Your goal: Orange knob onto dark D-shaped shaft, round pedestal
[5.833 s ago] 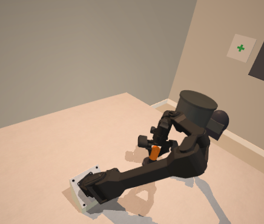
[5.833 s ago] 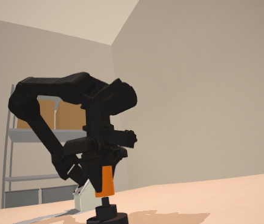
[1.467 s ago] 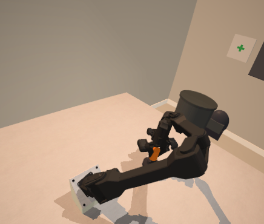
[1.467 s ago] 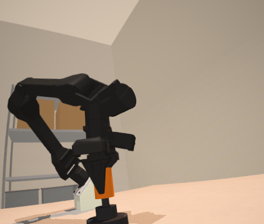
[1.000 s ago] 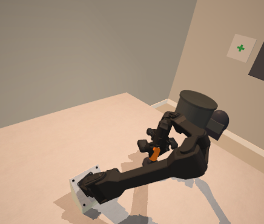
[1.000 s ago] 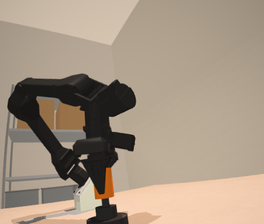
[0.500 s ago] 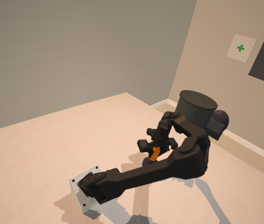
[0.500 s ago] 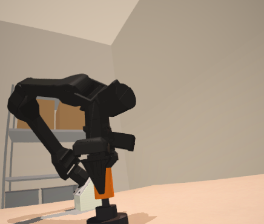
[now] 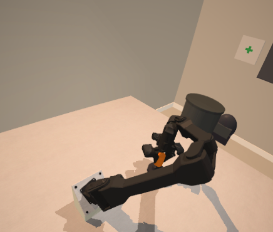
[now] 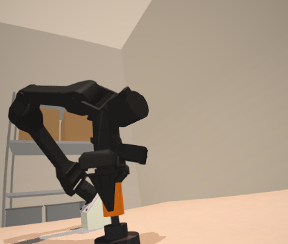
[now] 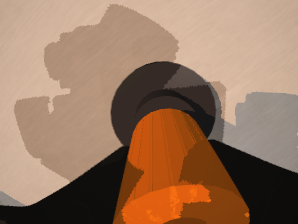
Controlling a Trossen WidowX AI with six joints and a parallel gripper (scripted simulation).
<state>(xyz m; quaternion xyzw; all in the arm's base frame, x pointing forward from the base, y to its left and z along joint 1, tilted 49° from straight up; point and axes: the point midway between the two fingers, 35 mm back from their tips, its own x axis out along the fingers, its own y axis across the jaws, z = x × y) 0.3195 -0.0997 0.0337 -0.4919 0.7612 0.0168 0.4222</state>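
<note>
Now: gripper tip 20 mm below the orange knob. From my gripper tip the other things lie so: dark pedestal 40 mm below.
</note>
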